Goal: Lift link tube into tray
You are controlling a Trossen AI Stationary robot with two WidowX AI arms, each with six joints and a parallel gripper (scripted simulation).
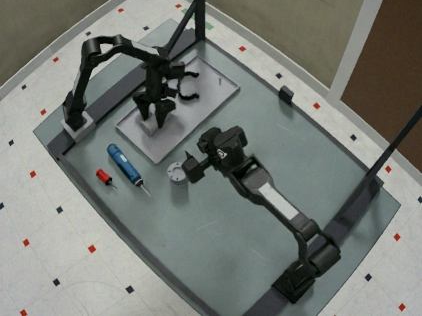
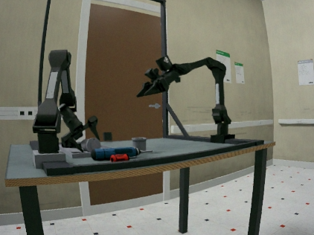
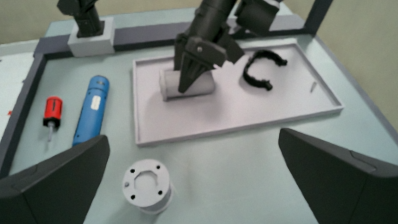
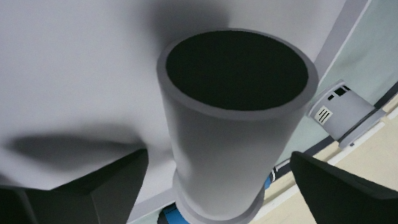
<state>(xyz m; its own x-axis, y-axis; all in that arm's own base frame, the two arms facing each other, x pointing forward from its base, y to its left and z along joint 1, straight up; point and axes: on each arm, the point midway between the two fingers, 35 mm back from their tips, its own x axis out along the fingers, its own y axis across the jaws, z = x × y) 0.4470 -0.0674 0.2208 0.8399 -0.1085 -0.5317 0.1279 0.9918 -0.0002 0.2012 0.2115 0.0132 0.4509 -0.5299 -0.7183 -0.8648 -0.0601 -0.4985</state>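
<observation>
My right hand is 2 cm above the grey link tube and 1 cm to the right of it. Round my right hand: joint module 20 cm to the left, 11 cm ahead, 2 cm below; then flat grey tray 10 cm behind, 5 cm below, 2 cm to the left; then red tool 27 cm ahead, 4 cm below, 1 cm to the left.
</observation>
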